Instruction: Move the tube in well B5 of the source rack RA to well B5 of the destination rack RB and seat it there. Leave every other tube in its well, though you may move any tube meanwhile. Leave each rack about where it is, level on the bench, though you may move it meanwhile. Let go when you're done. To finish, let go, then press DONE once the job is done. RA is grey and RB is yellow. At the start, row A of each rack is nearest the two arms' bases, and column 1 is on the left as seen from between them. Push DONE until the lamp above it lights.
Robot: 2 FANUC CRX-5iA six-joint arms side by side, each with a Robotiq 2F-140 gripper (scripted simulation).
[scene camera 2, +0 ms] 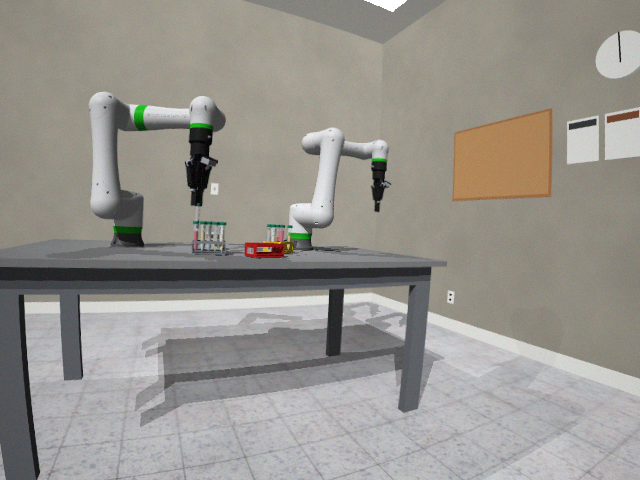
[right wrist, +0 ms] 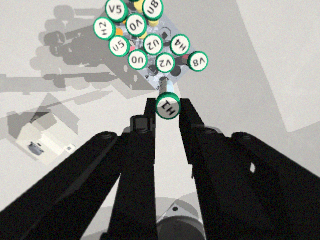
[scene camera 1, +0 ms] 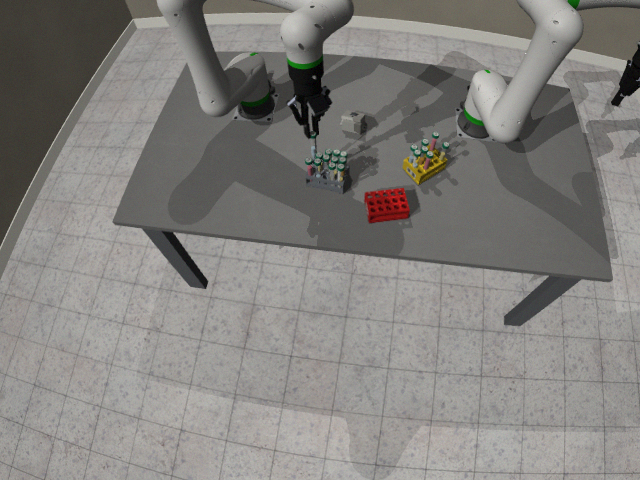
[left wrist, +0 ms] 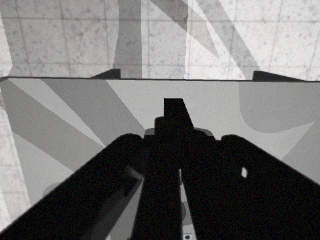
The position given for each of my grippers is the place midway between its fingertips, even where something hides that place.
I see my left gripper [left wrist: 172, 113], my right gripper [scene camera 2: 196, 205], a red rack [scene camera 1: 386, 211], a grey rack RA [right wrist: 150, 73], a green-capped tube marked h1 [right wrist: 168, 106] and a small pale box [right wrist: 53, 128].
My right gripper also shows in the right wrist view [right wrist: 167, 112] and in scene camera 1 [scene camera 1: 311, 134]. The right wrist view misses the red rack: it is out of frame. The left wrist view does not show the red rack: it is out of frame.
